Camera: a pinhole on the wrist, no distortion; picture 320 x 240 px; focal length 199.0 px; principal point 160.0 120.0 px. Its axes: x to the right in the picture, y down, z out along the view. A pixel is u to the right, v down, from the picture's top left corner.
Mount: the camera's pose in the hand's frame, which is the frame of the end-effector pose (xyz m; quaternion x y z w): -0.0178 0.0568 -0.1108 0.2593 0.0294 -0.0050 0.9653
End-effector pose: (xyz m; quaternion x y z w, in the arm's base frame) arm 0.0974 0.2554 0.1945 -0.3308 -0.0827 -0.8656 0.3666
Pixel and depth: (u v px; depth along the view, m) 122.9 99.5 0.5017
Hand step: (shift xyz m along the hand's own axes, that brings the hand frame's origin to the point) -0.0853 -0.2398 0.3023
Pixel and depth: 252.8 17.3 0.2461
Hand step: 0.1069 -0.1758 0.0314
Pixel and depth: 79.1 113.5 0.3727
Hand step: -0.1492 -0.1413 0.2140
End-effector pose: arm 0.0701 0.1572 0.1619 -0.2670 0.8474 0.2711 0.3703
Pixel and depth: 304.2 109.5 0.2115
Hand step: 0.1464 -0.0579 0.0572
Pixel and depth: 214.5 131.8 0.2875
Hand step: 0.0768 -0.0720 0.1414
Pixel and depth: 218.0 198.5 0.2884
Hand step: 0.0846 0.0113 0.1902
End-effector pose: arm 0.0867 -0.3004 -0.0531 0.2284 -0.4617 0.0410 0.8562
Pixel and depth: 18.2 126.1 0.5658
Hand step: -0.3892 -0.2139 0.4105
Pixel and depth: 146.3 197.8 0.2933
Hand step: -0.0192 0.0090 0.2011
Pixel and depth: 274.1 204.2 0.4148
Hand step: 0.2464 0.0022 0.3212
